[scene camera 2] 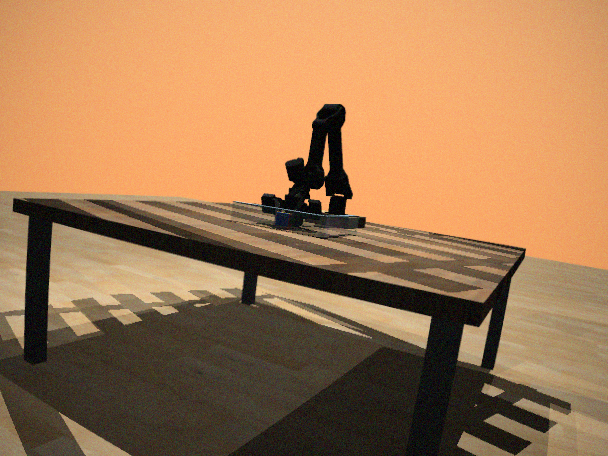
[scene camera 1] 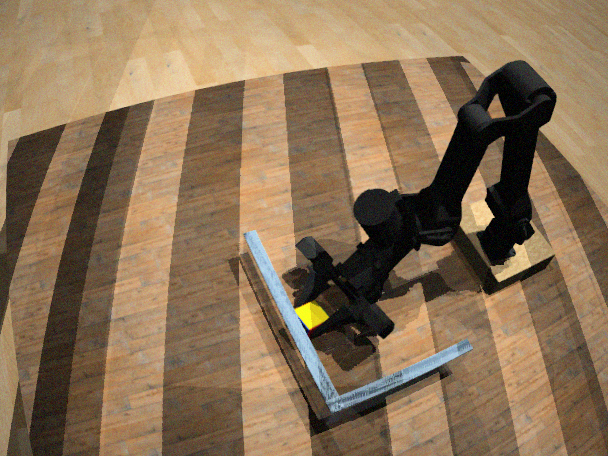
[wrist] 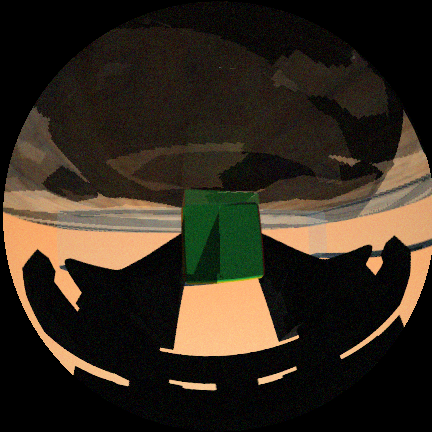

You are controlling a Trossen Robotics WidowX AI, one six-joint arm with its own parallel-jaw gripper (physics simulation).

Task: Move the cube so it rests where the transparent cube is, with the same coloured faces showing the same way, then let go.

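Pixels of known places: gripper, fingertip midpoint: [wrist: 218,236]; arm's base at its link origin: [scene camera 2: 336,214] [scene camera 1: 496,244].
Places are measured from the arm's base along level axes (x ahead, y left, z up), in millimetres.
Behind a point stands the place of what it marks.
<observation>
The cube [scene camera 1: 311,315] @[z 6, x 371, y 65 mm] [scene camera 2: 282,219] [wrist: 240,242] @[z -15, x 350, y 64 mm] shows a yellow top in scene camera 1, a blue side in scene camera 2 and a green side in the wrist view, whose picture is upside down. My gripper [scene camera 1: 306,319] @[z -19, x 383, y 68 mm] [wrist: 218,236] @[z -19, x 383, y 68 mm] is shut on it, one finger on each side, and holds it upright close behind the long wall. The transparent cube [wrist: 220,197] @[z -38, x 355, y 57 mm] shows as a faint green strip along the held cube's lower edge, so the two overlap, with the held cube slightly higher. Its other faces are hidden, and in scene camera 1 I cannot make it out.
An L-shaped see-through barrier with pale blue top edges [scene camera 1: 280,290] @[z 19, x 408, y 22 mm] [scene camera 2: 345,220] @[z 6, x 258, y 204 mm] stands on the striped table [scene camera 1: 210,280] @[z -41, x 501, y -52 mm] [scene camera 2: 240,242] @[z -42, x 731, y 243 mm]. Its long wall runs right beside the cube and fingertips. Its shorter wall [scene camera 1: 420,367] @[z 18, x 246, y 191 mm] runs toward the arm's side. The arm's base block [scene camera 1: 537,250] @[z 0, x -91, y 32 mm] stands behind.
</observation>
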